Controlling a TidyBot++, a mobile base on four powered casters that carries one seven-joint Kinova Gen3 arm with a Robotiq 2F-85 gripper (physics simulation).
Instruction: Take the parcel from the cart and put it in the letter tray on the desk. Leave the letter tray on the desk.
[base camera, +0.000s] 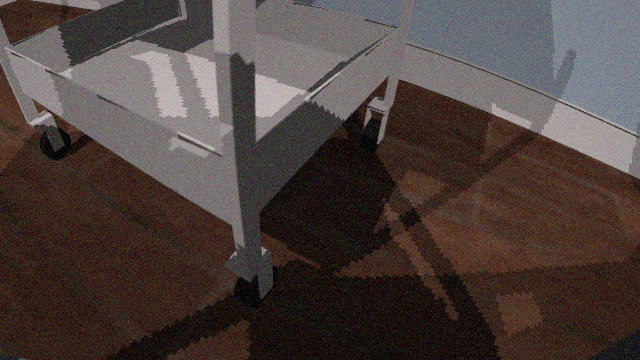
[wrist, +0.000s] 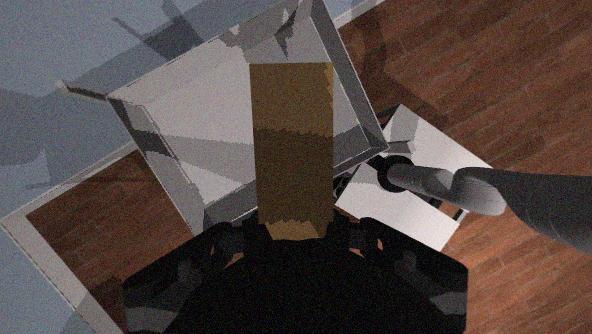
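Seen in the pictures: gripper, fingertip midpoint: (wrist: 295, 213); arm's base, link origin: (wrist: 397, 174).
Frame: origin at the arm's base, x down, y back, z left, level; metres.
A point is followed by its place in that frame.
Observation:
The parcel (wrist: 294, 145) {x -0.541, y -0.438, z 0.150 m}, a long brown box, is between the fingertips in the wrist view, with its long side reaching up the picture. My gripper (wrist: 295, 213) {x -0.489, y -0.401, z 0.206 m} is shut on the parcel and holds it above the cart. The cart (wrist: 180, 115) {x -0.266, y -0.689, z 0.217 m} (base camera: 140, 145) {x 0.232, y -0.327, z 0.140 m} is light grey with raised rims; its top tray lies below and beyond the parcel in the wrist view, and its lower shelf, legs and casters show at the left of the base camera view. The desk and the letter tray do not show in either view.
The white robot base (wrist: 400, 210) {x 0.014, y 0.115, z 0.121 m} and a dark grey cylindrical part (wrist: 545, 200) are at the right of the wrist view, close to the cart's corner. A blue-grey wall (base camera: 480, 45) {x 0.265, y -0.738, z -0.349 m} (wrist: 50, 50) {x -0.207, y -1.058, z 0.255 m} with a pale skirting board (base camera: 450, 75) {x 0.347, y -0.746, z -0.306 m} stands behind the cart. The floor is brown wood.

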